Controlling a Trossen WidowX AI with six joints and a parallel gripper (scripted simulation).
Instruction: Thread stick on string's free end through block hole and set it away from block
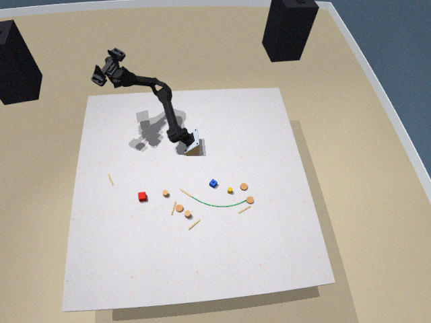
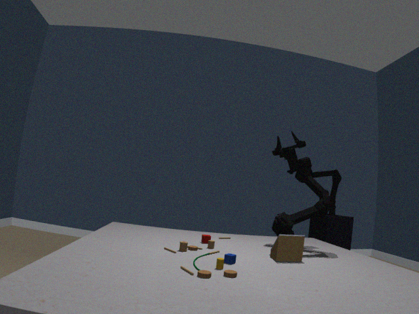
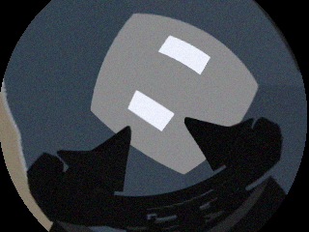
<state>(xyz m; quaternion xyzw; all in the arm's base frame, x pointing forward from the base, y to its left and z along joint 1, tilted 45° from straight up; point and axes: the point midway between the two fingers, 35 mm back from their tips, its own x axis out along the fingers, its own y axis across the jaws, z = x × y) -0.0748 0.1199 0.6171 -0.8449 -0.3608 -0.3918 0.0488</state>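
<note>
The blue cube lies 39 cm ahead of my gripper tip, 43 cm to the left of it and 59 cm below it. The rest, counted from my gripper tip: round wooden button 52 cm ahead, 61 cm to the left, 60 cm below; red cube 40 cm ahead, 5 cm to the left, 59 cm below; yellow cylinder 44 cm ahead, 51 cm to the left, 59 cm below.
</note>
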